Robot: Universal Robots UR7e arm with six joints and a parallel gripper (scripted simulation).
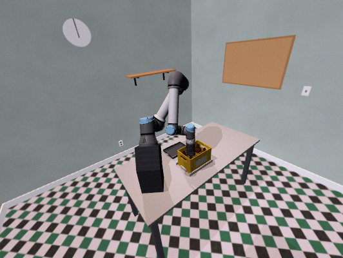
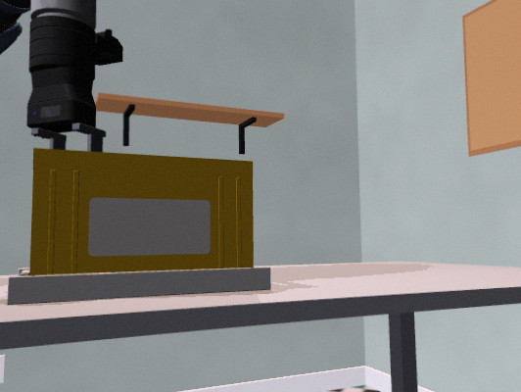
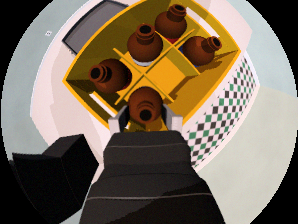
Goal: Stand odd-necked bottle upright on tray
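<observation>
The crate is 8 cm below my hand, 8 cm ahead of it and 6 cm to the left of it. Round my hand: dark tray (34 cm to the left, 15 cm below, 3 cm ahead); brown bottle (16 cm ahead, 12 cm to the left, 7 cm below).
</observation>
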